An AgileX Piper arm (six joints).
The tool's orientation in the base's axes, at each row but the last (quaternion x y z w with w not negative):
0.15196, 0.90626, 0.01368, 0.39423
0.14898, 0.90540, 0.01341, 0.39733
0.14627, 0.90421, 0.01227, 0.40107
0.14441, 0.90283, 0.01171, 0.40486
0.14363, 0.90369, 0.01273, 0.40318
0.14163, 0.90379, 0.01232, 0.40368
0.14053, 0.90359, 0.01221, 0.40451
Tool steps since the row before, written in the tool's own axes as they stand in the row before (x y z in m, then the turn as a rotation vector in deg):
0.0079, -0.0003, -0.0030, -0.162, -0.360, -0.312
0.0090, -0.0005, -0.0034, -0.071, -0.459, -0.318
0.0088, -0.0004, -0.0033, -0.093, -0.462, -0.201
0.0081, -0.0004, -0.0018, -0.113, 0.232, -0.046
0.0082, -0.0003, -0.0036, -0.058, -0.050, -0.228
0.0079, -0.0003, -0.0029, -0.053, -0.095, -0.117
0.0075, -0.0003, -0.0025, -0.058, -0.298, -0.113
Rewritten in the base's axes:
-0.0073, 0.0023, -0.0036, -0.215, -0.360, 0.278
-0.0083, 0.0024, -0.0042, -0.304, -0.428, 0.203
-0.0081, 0.0023, -0.0042, -0.205, -0.448, 0.139
-0.0065, 0.0020, -0.0047, 0.096, 0.196, 0.145
-0.0079, 0.0023, -0.0036, -0.143, -0.042, 0.189
-0.0072, 0.0021, -0.0038, -0.076, -0.094, 0.104
-0.0067, 0.0019, -0.0038, -0.119, -0.291, 0.078

